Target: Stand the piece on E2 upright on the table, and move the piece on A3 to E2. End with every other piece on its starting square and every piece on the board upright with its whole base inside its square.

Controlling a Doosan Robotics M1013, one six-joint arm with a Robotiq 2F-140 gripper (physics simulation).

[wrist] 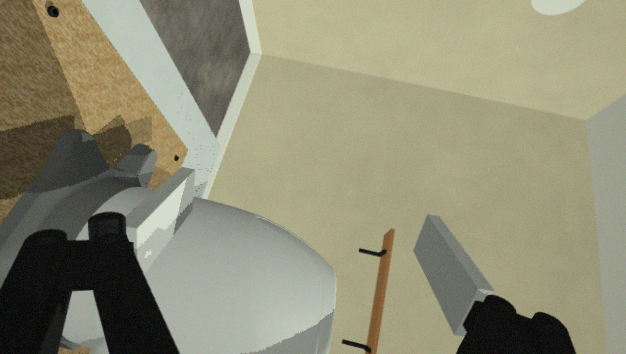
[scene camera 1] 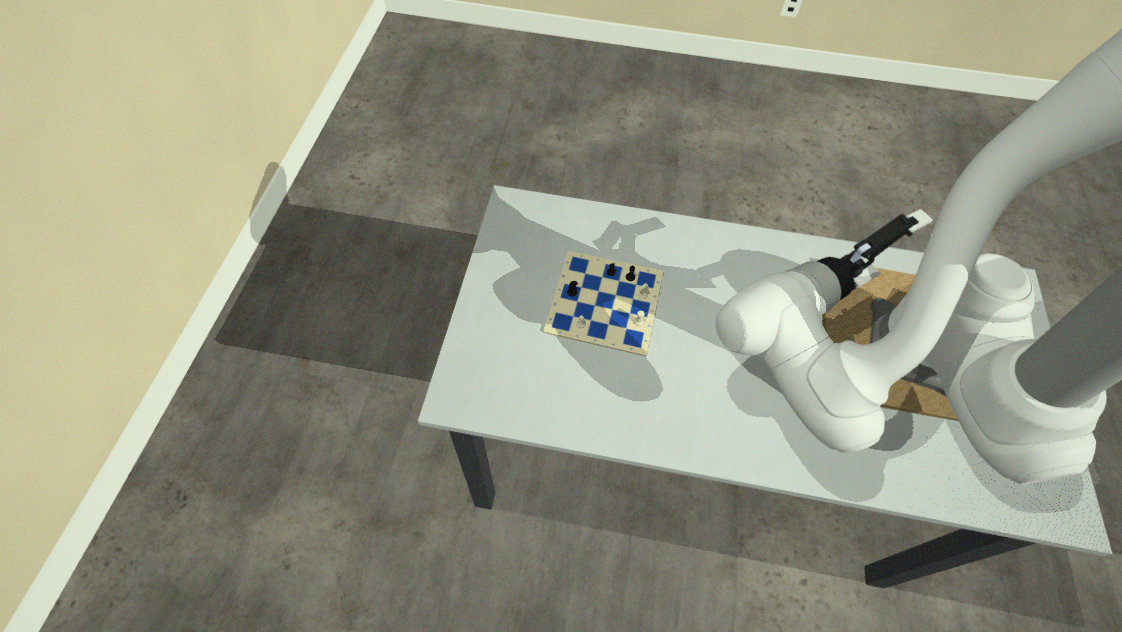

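The small blue-and-cream board lies on the white table. Black pieces stand at the middle of its left column, the middle of its top row and the fourth square of its top row. White pieces are on the right column's second square and fourth square, and on the bottom row's second square. The labels are too small to read, so I cannot tell which squares are A3 and E2. My gripper is wide open and empty, far right of the board.
The table extends under the board and the arm. The white arm stands over its right part, on a brown wooden plate. A wooden rail with black hooks is on the wall in the wrist view.
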